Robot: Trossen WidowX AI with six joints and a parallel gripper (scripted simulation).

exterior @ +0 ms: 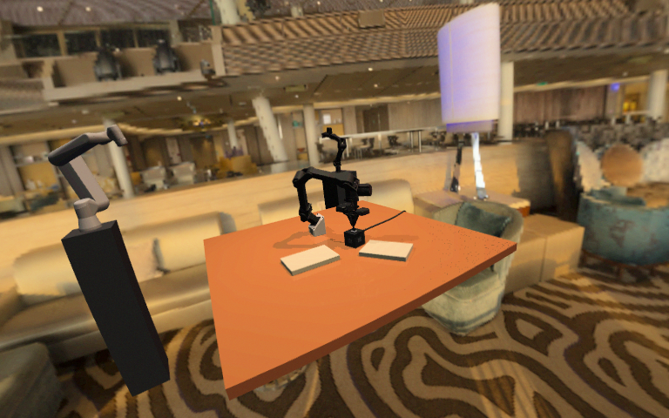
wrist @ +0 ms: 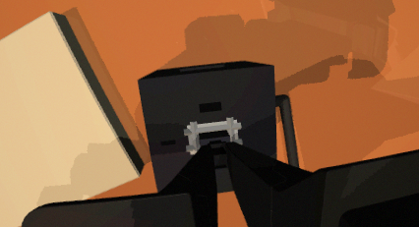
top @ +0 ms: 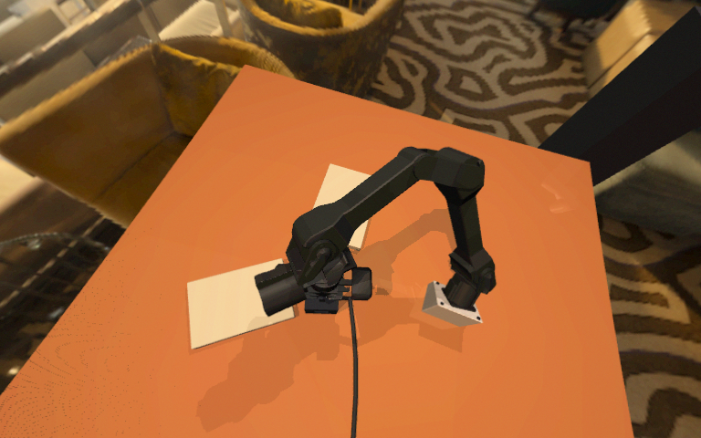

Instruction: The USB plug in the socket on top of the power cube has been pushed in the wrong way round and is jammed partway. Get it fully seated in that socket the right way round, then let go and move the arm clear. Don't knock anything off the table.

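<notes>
Right now my gripper tip is 10 mm above the USB plug.
</notes>
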